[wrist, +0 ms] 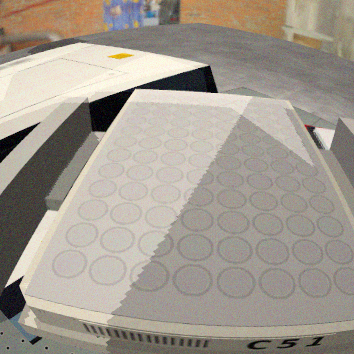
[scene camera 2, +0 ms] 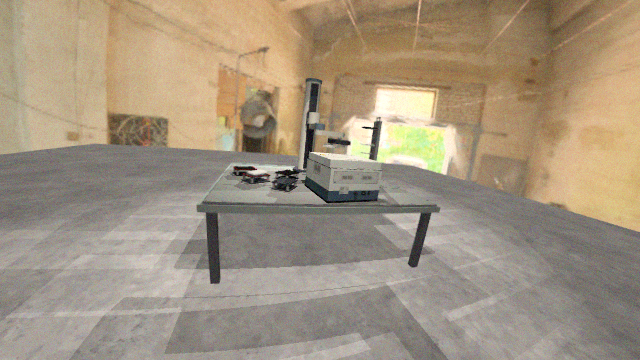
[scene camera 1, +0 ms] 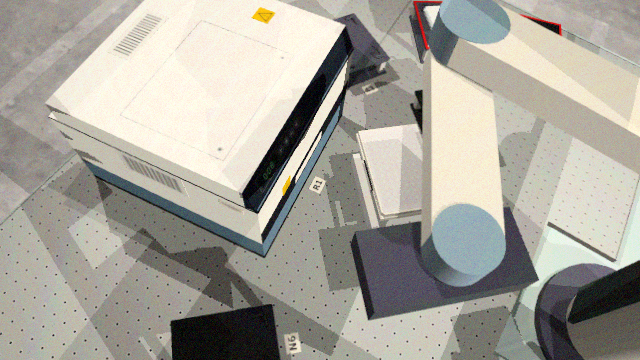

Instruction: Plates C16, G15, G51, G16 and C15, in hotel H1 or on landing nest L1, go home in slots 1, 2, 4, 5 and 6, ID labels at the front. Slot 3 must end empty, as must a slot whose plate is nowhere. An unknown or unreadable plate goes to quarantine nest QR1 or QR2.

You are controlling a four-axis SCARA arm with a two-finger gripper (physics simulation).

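Frame: origin at the arm's base, x left, y back, z up, level; metres.
Where they show: gripper, between the fingertips: (wrist: pixel 214 124) (scene camera 2: pixel 329 145) (scene camera 1: pixel 396 152); arm's base, origin of its link: (scene camera 2: pixel 304 170) (scene camera 1: pixel 598 331).
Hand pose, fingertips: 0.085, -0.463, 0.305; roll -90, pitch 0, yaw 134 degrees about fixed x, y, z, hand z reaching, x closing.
Note:
Each offset is from my fingertips to the top centre of the thing, as dx, dy, dz.
My gripper (scene camera 2: pixel 338 142) (wrist: pixel 214 124) is shut on a pale lidded plate {+0.015, +0.015, +0.000} (scene camera 1: pixel 392 170) (wrist: pixel 200 215), held level above the table. Its near edge reads C51 beside a barcode in the wrist view. The arm hides part of the plate in scene camera 1. Landing nest L1 {-0.365, -0.257, -0.236} (scene camera 1: pixel 364 45) (scene camera 2: pixel 285 183) is dark, with no plate visible on it. Quarantine nest QR1 {-0.556, -0.104, -0.236} (scene camera 1: pixel 421 30) bears a white plate {-0.549, -0.092, -0.222} (scene camera 1: pixel 432 14) (scene camera 2: pixel 256 173) (wrist: pixel 326 136). Quarantine nest QR2 {-0.653, +0.111, -0.236} (scene camera 1: pixel 545 24) (scene camera 2: pixel 245 169) is mostly hidden by the arm in scene camera 1. A hotel tower (scene camera 2: pixel 376 137) has several shelves; its labels and contents are unreadable.
The large white instrument {-0.007, -0.338, -0.046} (scene camera 1: pixel 200 90) (scene camera 2: pixel 345 175) (wrist: pixel 55 77), labelled R1, stands left of the held plate in scene camera 1. A black nest N6 {+0.310, -0.075, -0.236} (scene camera 1: pixel 225 335) is at the bottom. The arm's link (scene camera 1: pixel 462 150) covers most of nest RG. The arm's column (scene camera 2: pixel 313 100) rises behind the instrument.

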